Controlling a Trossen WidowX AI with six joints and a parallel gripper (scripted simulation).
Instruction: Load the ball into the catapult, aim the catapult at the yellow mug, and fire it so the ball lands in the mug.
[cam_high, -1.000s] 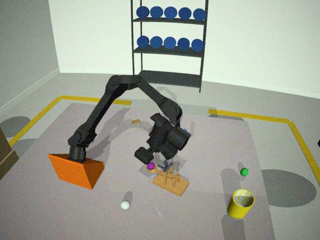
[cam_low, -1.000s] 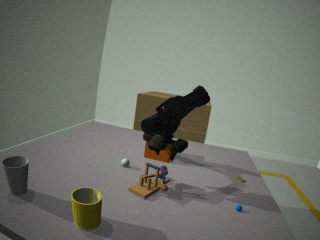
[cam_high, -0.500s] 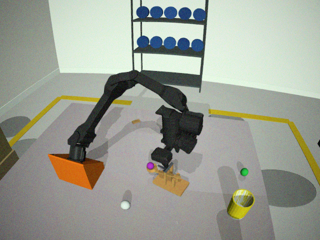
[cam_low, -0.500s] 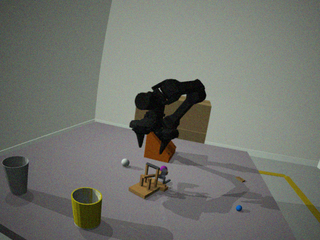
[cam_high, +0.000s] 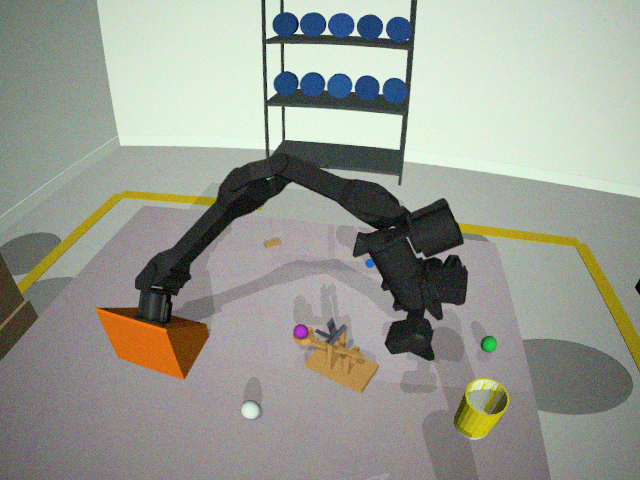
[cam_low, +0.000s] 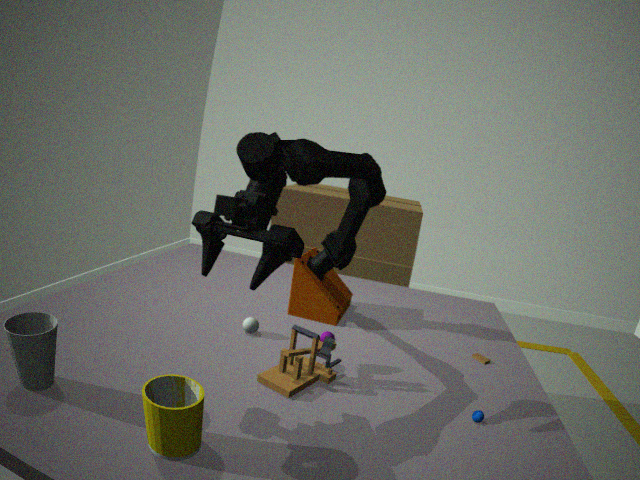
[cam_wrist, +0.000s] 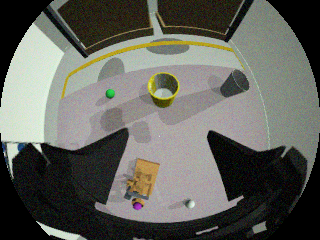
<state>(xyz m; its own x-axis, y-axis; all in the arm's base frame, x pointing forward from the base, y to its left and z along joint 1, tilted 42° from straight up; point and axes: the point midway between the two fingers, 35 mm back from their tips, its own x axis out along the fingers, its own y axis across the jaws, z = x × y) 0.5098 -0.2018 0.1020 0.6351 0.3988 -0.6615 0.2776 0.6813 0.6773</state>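
My gripper tip is now 24 cm past the purple ball, 16 cm to the right of it and 17 cm above it. From my gripper tip the other things lie so: green ball: 21 cm ahead, 17 cm to the left, 21 cm below; wooden catapult: 18 cm behind, 15 cm to the left, 18 cm below; yellow mug: 13 cm ahead, 3 cm to the right, 20 cm below.
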